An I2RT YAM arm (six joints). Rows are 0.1 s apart.
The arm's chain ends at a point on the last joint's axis. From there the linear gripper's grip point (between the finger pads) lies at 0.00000 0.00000 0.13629 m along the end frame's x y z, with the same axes.
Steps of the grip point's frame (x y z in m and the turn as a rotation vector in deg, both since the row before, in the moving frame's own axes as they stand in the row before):
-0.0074 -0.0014 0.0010 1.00 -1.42 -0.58
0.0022 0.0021 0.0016 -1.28 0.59 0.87
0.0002 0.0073 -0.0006 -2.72 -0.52 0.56
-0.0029 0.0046 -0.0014 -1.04 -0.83 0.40
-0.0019 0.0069 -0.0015 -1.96 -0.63 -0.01
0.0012 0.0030 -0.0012 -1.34 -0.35 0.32
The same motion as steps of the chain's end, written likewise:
-0.0040 0.0010 0.0011 1.00 -1.42 -0.58
0.0008 -0.0010 0.0016 -1.28 0.59 0.87
0.0015 0.0008 -0.0004 -2.72 -0.52 0.56
-0.0009 0.0021 -0.0014 -1.04 -0.83 0.40
-0.0004 0.0022 -0.0014 -1.96 -0.63 -0.01
0.0020 -0.0002 -0.0012 -1.34 -0.35 0.32

